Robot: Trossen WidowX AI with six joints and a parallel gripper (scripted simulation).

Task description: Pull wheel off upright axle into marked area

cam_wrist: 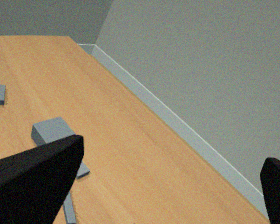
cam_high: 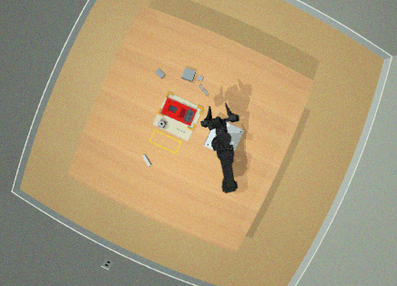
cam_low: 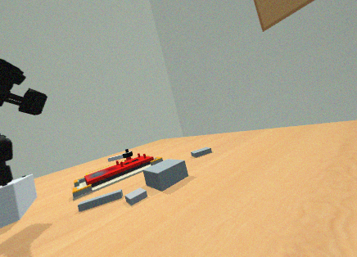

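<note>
My gripper tip is 28 cm short of the wheel, 24 cm above it and 19 cm to the right of it. Round my gripper tip: upright axle: 28 cm ahead, 25 cm below, 18 cm to the left.
</note>
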